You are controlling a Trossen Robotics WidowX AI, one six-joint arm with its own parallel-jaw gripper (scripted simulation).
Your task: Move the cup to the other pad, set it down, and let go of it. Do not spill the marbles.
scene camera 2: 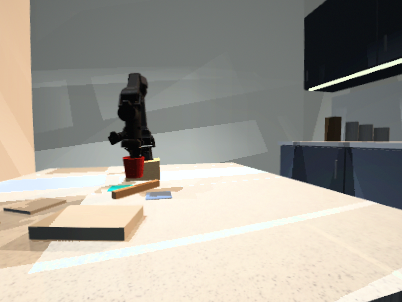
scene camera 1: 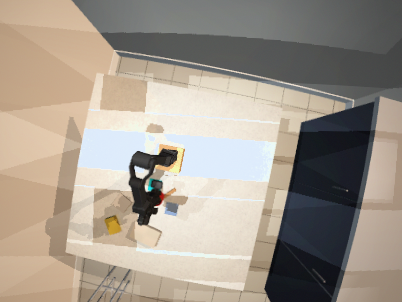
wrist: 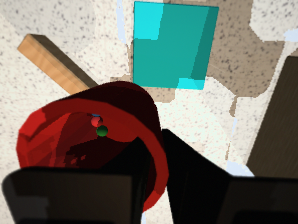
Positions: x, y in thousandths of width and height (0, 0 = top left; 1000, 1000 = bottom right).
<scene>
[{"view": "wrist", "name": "my gripper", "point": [525, 600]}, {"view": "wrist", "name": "cyan pad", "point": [569, 230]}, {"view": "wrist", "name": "wooden stick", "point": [133, 221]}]
</scene>
